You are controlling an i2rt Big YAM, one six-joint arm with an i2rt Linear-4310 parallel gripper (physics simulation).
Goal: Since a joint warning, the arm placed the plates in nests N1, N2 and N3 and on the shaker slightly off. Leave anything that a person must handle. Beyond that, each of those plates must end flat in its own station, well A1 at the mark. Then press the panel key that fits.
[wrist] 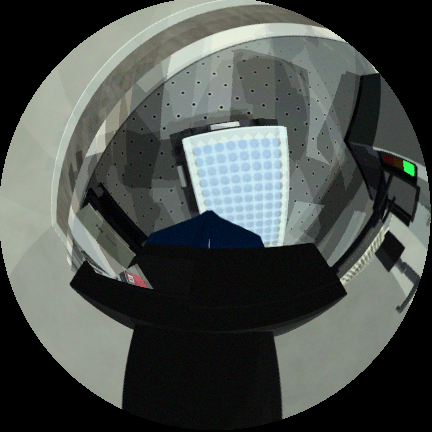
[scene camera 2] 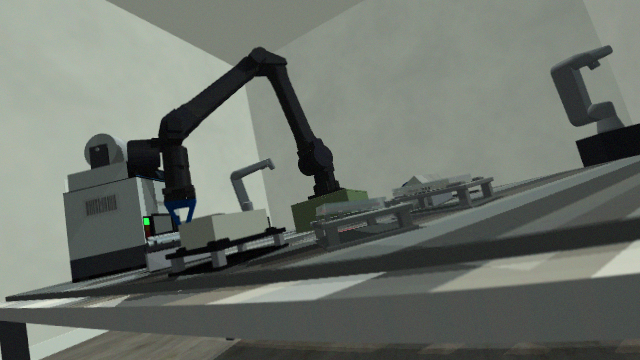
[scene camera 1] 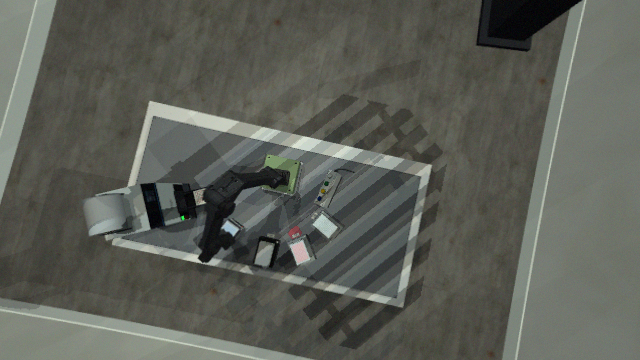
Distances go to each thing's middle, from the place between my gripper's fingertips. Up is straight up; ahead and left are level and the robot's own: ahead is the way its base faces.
Now: hand 8 cm short of the black-framed plate (scene camera 2: 196,234), 20 cm to the right of it and 1 cm above it.
